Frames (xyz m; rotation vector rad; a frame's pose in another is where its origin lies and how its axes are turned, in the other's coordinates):
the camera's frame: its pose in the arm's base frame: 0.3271 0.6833 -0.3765 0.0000 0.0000 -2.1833
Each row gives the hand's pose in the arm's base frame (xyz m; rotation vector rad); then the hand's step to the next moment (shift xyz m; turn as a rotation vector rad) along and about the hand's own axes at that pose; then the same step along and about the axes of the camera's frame.
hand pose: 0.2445 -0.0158 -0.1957 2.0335 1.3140 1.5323
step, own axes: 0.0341 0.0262 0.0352 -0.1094 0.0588 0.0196
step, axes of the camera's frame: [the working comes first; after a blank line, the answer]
step, axes of the arm's base frame: 0.0444 0.0225 0.0247 0.0432 -0.1125 -0.0360

-0.0439 0.0234 0.0247 0.0672 0.1000 -0.0360
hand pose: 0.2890 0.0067 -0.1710 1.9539 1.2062 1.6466
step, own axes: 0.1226 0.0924 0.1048 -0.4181 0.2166 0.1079
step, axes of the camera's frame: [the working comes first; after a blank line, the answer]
step, axes of the arm's base frame: 0.1306 0.0661 0.1146 0.1921 -0.4162 -0.1526

-0.1292 0.0688 0.1146 0.2301 0.3964 -0.1526
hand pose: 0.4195 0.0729 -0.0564 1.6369 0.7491 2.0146
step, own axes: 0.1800 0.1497 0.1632 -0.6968 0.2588 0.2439
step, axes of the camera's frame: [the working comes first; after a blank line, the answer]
step, axes of the arm's base frame: 0.1231 0.0234 0.2564 0.3826 -0.6074 -0.3110

-0.0899 0.0873 0.2564 0.2770 0.6622 -0.3110
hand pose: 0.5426 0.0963 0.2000 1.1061 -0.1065 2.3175
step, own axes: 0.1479 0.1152 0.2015 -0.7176 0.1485 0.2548
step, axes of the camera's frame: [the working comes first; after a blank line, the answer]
step, axes of the arm's base frame: 0.0055 -0.0900 0.2600 0.4579 -0.5277 -0.3373

0.0705 0.0563 0.2600 0.1685 0.6780 -0.3373
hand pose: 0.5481 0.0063 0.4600 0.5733 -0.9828 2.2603
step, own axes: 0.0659 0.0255 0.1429 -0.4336 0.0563 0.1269
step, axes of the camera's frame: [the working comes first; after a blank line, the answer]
step, axes of the arm's base frame: -0.0442 -0.0994 0.1165 0.2952 -0.2800 -0.2042

0.1068 0.0210 0.1165 0.0594 0.4026 -0.2042
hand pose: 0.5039 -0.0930 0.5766 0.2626 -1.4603 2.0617
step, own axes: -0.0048 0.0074 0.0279 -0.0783 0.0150 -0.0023
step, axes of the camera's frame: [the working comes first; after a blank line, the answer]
step, axes of the arm's base frame: -0.0051 -0.0287 0.0024 0.0549 -0.0287 -0.0502

0.0264 0.0123 0.0024 -0.0081 0.0614 -0.0502
